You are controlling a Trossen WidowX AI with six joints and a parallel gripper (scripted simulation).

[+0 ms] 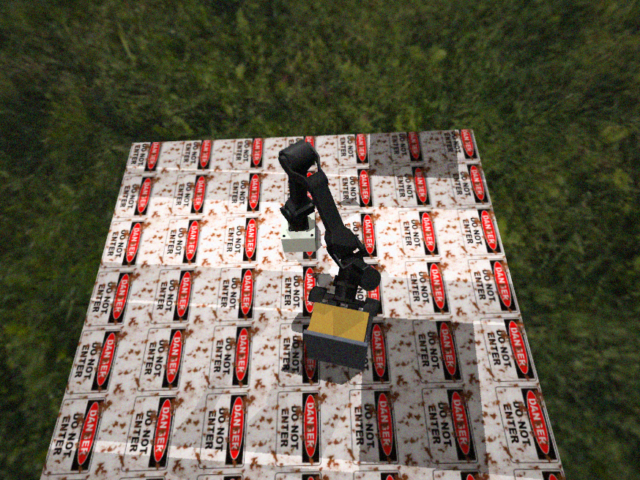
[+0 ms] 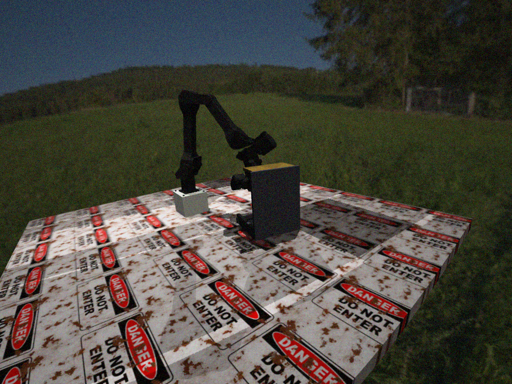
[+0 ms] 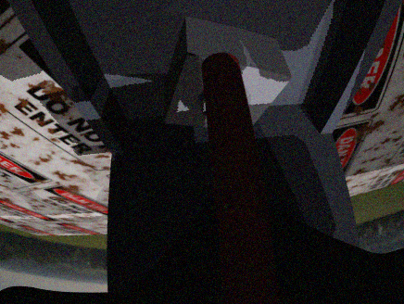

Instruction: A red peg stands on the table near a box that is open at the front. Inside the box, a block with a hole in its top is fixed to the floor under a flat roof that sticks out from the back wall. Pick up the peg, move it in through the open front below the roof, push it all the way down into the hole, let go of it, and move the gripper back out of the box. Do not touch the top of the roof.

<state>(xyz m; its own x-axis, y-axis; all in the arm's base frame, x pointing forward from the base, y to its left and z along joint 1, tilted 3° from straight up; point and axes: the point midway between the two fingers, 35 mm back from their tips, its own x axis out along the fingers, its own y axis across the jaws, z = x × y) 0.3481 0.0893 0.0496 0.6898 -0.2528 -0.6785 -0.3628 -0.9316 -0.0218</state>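
Right now my gripper tip is 60 mm short of the box wall, 20 mm to the left of it and 10 mm below it. Also, from my gripper tip: red peg 30 mm behind, 10 mm to the left, 10 mm below; then yellow roof 110 mm above, 20 mm ahead.
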